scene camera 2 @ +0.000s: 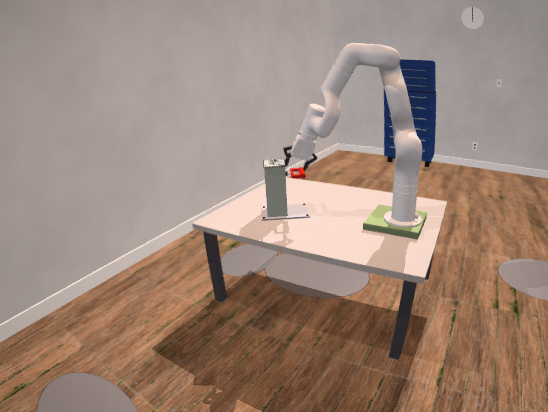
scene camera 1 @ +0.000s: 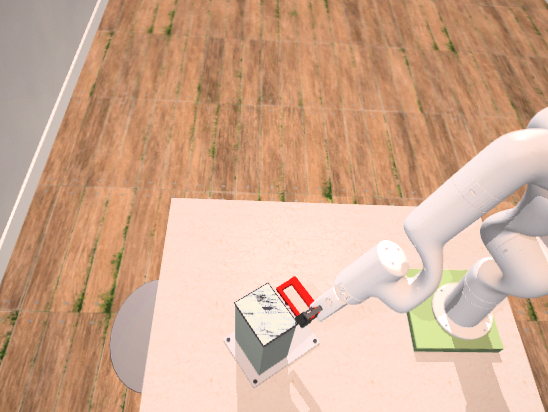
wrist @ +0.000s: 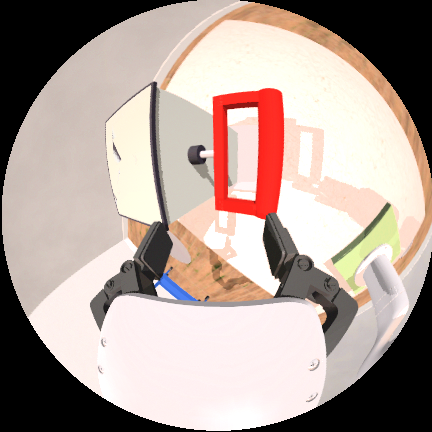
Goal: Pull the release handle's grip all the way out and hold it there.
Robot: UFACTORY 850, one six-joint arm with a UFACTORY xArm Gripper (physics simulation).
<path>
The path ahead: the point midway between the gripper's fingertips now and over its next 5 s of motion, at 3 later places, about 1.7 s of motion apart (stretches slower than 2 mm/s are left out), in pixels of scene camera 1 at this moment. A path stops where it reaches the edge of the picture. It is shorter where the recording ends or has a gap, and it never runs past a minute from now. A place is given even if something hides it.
My gripper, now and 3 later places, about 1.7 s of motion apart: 310,314; 320,304; 324,307; 319,306
</path>
